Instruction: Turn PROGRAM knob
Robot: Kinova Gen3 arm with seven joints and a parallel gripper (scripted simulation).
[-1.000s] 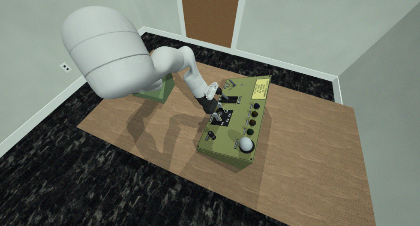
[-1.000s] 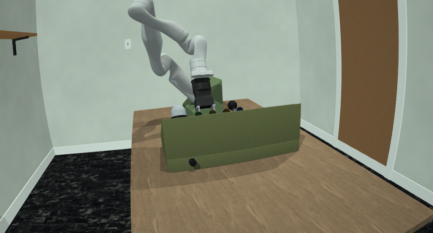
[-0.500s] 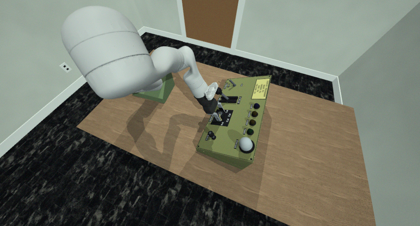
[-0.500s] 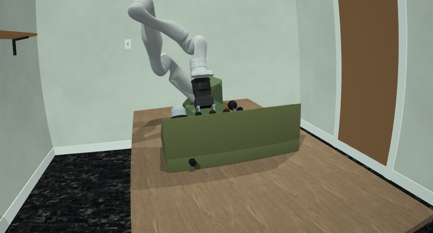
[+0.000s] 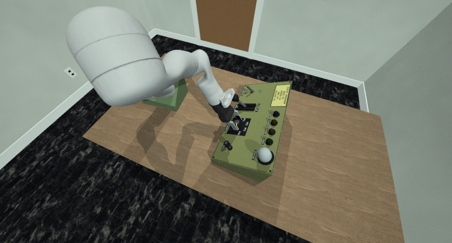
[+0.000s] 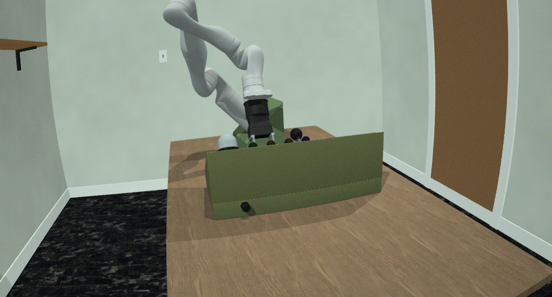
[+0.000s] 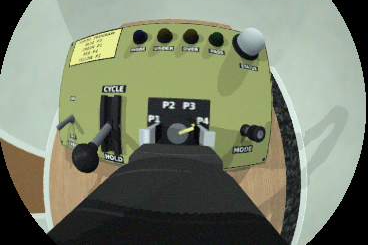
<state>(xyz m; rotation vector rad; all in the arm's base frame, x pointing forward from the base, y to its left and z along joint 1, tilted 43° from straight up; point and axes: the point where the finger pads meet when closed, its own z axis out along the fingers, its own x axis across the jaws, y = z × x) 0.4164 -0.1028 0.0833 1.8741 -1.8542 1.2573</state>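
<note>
My hand is 1 cm short of the program knob, 1 cm to the left of it and 1 cm above it. From my hand the other things lie so: black ball-topped lever (12 cm to the left); then olive console (5 cm ahead, 5 cm to the left, 3 cm below); then black toggle switch (2 cm behind, 12 cm to the right).
</note>
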